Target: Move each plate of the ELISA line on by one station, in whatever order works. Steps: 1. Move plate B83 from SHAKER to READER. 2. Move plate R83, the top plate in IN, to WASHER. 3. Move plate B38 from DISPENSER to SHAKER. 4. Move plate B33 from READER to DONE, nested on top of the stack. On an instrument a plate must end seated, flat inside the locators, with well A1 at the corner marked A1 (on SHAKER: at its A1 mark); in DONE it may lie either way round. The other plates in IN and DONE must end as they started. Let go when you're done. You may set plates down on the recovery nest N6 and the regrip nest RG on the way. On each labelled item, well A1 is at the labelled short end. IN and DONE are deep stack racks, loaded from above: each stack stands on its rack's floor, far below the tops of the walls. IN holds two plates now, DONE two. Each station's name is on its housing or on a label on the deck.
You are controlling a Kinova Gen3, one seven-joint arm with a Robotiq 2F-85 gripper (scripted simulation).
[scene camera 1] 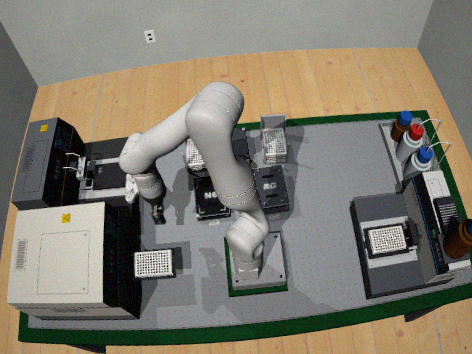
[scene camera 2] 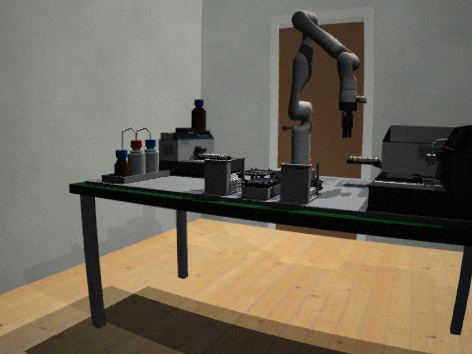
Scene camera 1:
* white well plate: 391,233
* white well plate: 140,271
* regrip nest: 280,180
